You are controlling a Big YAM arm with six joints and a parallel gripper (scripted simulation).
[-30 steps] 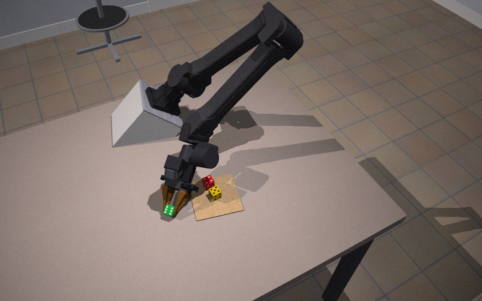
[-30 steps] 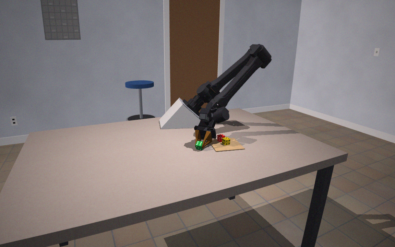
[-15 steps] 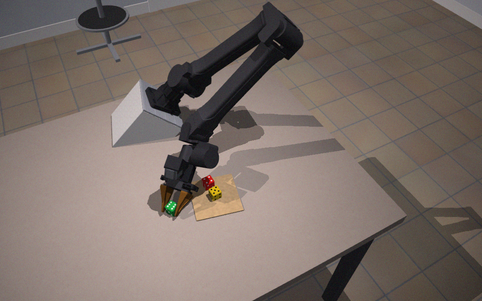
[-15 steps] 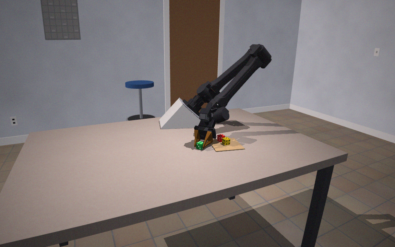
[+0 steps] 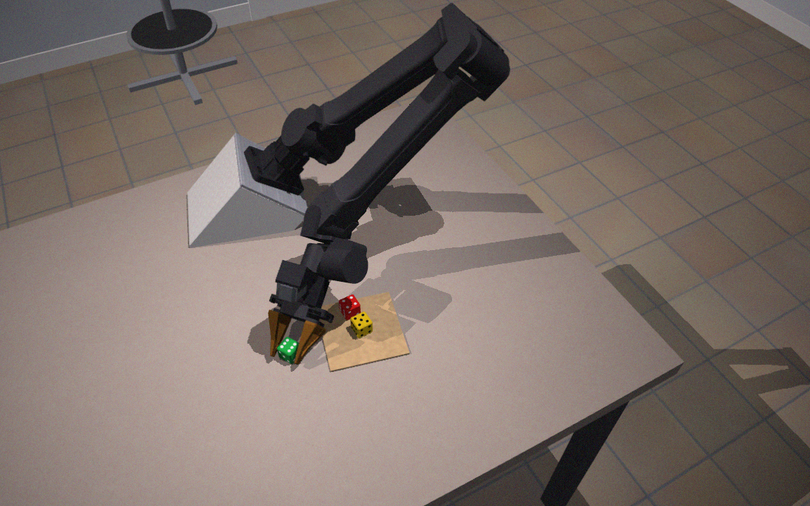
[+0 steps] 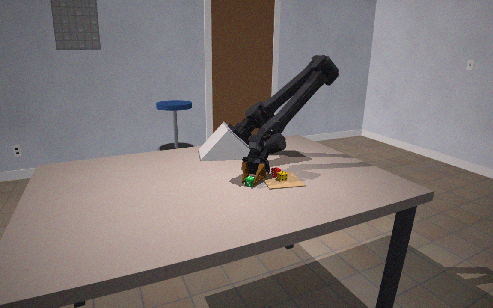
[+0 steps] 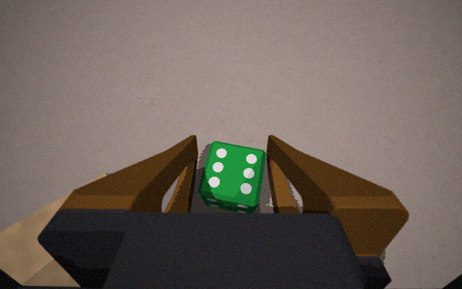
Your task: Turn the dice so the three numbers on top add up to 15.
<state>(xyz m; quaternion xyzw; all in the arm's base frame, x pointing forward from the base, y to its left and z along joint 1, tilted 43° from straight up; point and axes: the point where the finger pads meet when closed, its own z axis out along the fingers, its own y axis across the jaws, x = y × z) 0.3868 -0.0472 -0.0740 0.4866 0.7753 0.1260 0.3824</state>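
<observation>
My gripper is now 1 cm to the right of the green die and 1 cm past it. Also, from my hand: yellow die 14 cm to the left, 1 cm behind; tan mat 14 cm to the left, 2 cm below, 1 cm behind; red die 14 cm to the left, 6 cm behind.
</observation>
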